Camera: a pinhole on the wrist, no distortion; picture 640 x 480 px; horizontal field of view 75.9 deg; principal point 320.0 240.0 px. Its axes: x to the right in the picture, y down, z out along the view. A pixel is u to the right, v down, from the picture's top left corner.
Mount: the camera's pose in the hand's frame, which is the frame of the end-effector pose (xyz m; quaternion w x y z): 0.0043 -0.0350 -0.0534 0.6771 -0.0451 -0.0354 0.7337
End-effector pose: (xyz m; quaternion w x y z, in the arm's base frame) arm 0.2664 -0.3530 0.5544 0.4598 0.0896 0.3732 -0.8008
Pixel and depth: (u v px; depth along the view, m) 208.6 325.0 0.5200
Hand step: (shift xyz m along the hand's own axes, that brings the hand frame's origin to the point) -0.1506 -0.1797 0.4536
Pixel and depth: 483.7 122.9 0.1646
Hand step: 0.0268 0.0357 0.1142
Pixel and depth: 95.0 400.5 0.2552
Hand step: -0.1126 -0.1802 0.1914
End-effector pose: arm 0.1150 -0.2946 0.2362 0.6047 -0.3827 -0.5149 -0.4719
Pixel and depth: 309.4 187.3 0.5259
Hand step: 0.0123 -0.0383 0.4769
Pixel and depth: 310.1 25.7 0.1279
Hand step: 0.0561 -0.0315 0.0813
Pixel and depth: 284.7 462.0 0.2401
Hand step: -0.1501 -0.0639 0.1708
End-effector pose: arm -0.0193 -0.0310 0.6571 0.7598 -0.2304 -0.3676 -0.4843
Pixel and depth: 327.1 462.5 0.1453
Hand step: -0.0905 -0.0375 0.0820
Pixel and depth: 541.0 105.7 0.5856
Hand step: 0.1024 0.3002 0.5443
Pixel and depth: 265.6 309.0 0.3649
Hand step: -0.0943 -0.0848 0.3030
